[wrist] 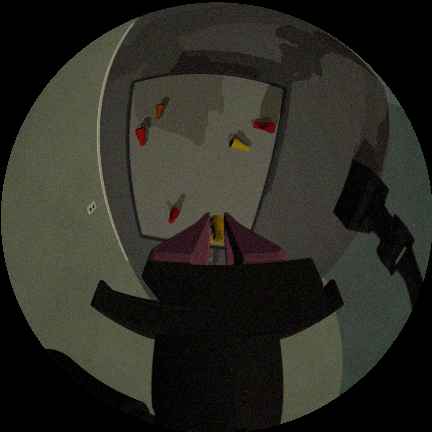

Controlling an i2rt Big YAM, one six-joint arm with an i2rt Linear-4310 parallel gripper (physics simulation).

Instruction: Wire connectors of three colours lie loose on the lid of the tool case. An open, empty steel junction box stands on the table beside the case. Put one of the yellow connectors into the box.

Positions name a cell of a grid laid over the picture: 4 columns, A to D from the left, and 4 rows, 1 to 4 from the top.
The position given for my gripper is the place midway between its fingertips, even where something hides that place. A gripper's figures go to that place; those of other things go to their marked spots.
Labels:
My gripper (C3) is 13 cm from the lens. A tool case (B2) is 22 cm from the lens.

